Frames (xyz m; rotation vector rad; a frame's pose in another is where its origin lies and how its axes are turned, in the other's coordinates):
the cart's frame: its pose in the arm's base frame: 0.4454 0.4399 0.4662 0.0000 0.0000 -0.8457
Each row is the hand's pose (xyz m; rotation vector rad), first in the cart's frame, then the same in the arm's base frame.
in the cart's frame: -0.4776 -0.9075 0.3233 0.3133 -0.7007 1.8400
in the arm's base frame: -0.5506 0.1955 0.7895 -0.0016 -0.6901 1.0331
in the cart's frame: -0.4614 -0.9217 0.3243 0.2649 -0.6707 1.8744
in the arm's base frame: -0.5504 0.1739 0.7905 -0.0302 -0.6461 1.0629
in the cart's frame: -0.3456 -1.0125 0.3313 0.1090 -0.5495 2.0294
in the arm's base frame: -0.5416 0.0271 0.7975 -0.1118 -0.4840 1.2042
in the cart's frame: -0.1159 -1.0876 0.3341 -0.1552 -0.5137 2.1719
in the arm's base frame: -0.4455 -0.1947 0.8003 -0.3088 -0.3547 1.3450
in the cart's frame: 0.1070 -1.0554 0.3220 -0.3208 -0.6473 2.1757
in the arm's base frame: -0.2735 -0.3401 0.7882 -0.4884 -0.4014 1.3641
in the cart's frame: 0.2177 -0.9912 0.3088 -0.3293 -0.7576 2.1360
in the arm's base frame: -0.1521 -0.3804 0.7750 -0.5362 -0.4876 1.3350
